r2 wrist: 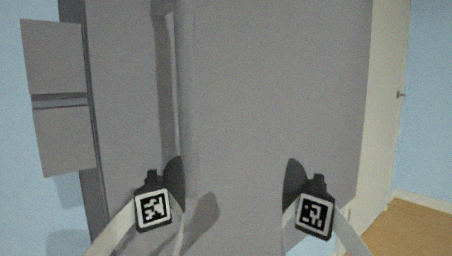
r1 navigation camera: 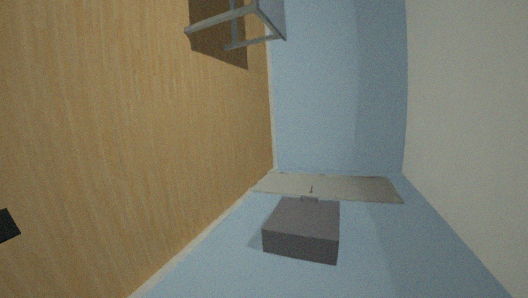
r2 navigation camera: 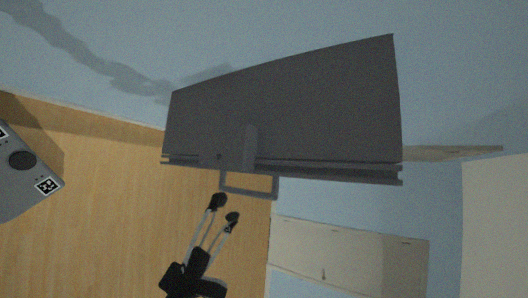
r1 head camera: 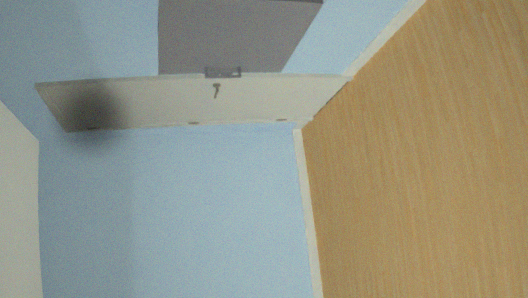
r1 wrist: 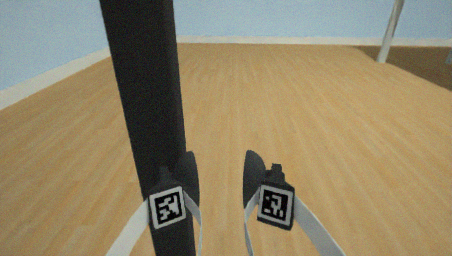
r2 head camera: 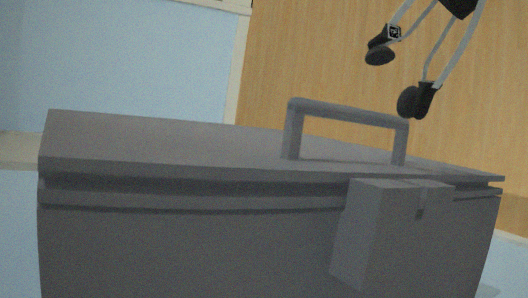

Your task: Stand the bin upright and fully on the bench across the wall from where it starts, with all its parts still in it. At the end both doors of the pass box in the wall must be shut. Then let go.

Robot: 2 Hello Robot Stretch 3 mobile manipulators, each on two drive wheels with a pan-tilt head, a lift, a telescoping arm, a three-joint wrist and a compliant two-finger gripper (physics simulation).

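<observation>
The grey pass box (r1 head camera: 230, 35) (r1 navigation camera: 305, 217) (r2 head camera: 175, 255) (r2 navigation camera: 300, 110) (r2 wrist: 280, 80) is on the blue wall. On r2's side its door carries a bar handle (r2 head camera: 350, 112) (r2 navigation camera: 248, 194) (r2 wrist: 182, 75) and lies against the body with a narrow seam, apparently shut. The far side's door cannot be judged. r2's gripper (r2 head camera: 396, 78) (r2 navigation camera: 225, 209) (r2 wrist: 234, 182) is open and empty in front of this door, near the handle's end; in the wrist view its left finger overlaps the handle's line. r1's gripper (r1 wrist: 221, 175) is open and empty above the floor. The bin shows in no view.
A grey-legged table (r1 navigation camera: 220, 20), partly shown, stands by the wall on r1's side. White room doors (r1 head camera: 150, 100) (r1 navigation camera: 345, 187) (r2 navigation camera: 345, 255) (r2 wrist: 385, 100) are near the pass box. A black post (r1 wrist: 145, 75) rises beside r1's fingers. A grey robot base (r2 navigation camera: 30, 200) shows at left.
</observation>
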